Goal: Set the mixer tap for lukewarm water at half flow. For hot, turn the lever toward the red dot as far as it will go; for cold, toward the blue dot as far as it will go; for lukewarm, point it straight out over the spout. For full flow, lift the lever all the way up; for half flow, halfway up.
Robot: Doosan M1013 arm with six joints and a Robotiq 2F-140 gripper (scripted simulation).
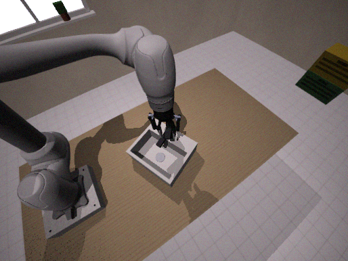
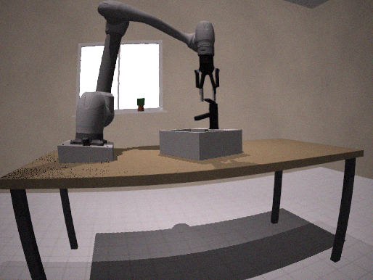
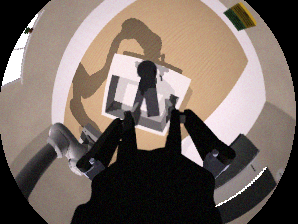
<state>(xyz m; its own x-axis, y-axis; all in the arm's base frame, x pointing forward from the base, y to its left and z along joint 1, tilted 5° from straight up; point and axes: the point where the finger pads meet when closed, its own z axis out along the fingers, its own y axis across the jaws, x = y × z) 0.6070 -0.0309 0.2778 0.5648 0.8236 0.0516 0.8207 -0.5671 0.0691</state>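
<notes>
Right now my hand is 80 mm above the black mixer tap, 50 mm to the right of it and 30 mm short of it. From my hand the other things lie so: sink basin (260 mm below, 60 mm behind, 20 mm to the left).
</notes>
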